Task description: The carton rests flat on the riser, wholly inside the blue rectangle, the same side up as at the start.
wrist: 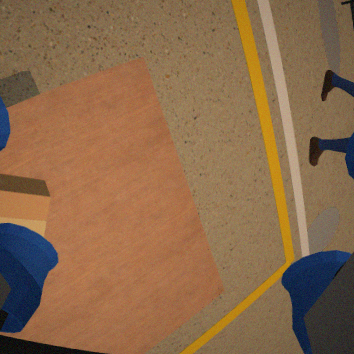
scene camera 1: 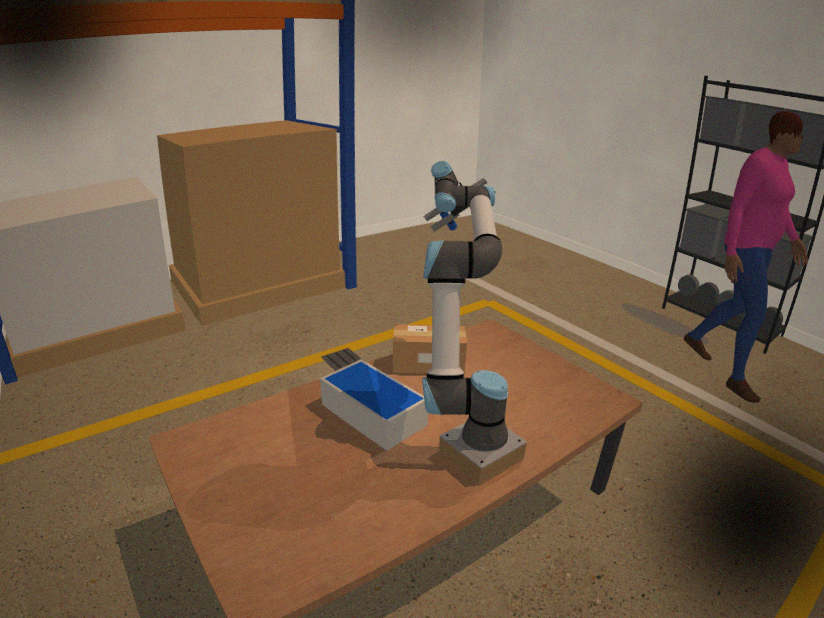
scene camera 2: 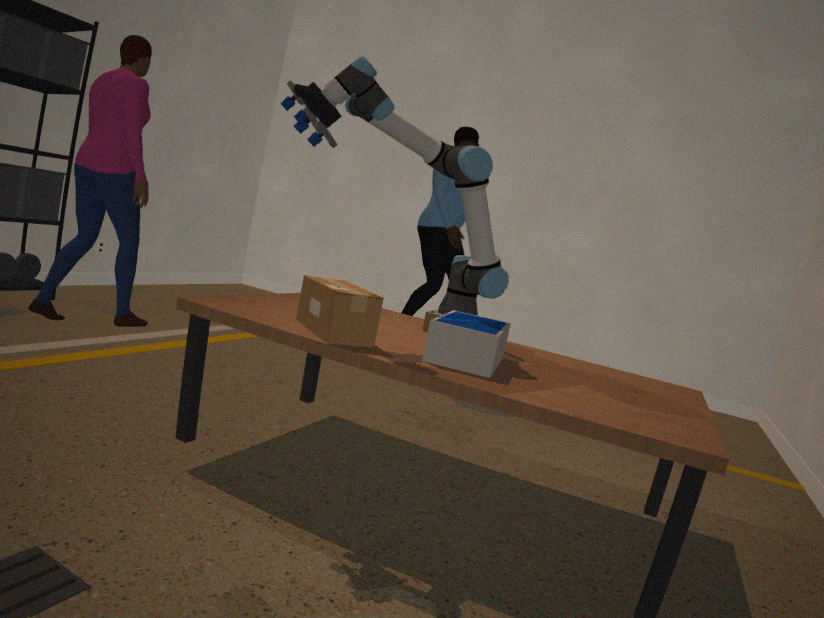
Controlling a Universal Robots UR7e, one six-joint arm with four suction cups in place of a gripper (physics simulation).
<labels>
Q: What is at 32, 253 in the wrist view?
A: My suction head.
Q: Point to a brown carton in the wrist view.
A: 32, 198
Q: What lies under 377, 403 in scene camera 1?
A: A riser.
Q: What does my suction head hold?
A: Nothing.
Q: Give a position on a riser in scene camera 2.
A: At 466, 342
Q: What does the brown carton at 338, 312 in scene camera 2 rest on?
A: The table.
</labels>
